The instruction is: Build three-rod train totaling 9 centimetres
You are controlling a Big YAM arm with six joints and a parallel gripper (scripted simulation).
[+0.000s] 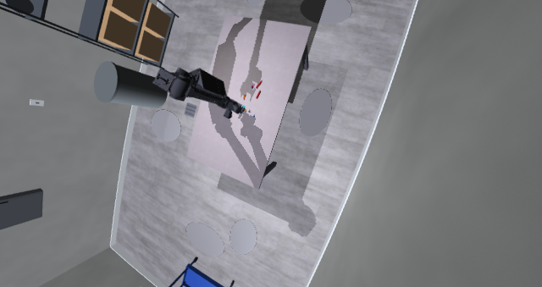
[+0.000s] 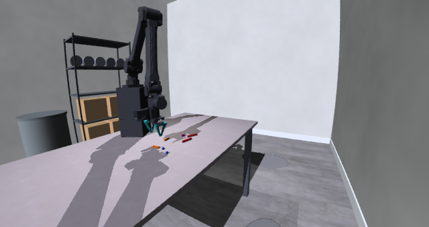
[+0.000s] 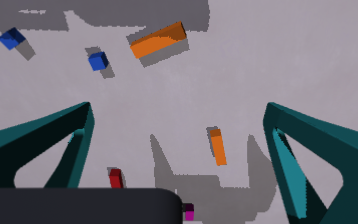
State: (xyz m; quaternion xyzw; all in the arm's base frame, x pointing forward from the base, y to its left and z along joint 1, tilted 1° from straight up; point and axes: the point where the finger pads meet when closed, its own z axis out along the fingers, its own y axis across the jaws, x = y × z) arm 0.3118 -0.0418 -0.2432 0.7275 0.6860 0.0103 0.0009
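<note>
Right now my hand is 21 cm to the right of the magenta rod and 7 cm above it.
</note>
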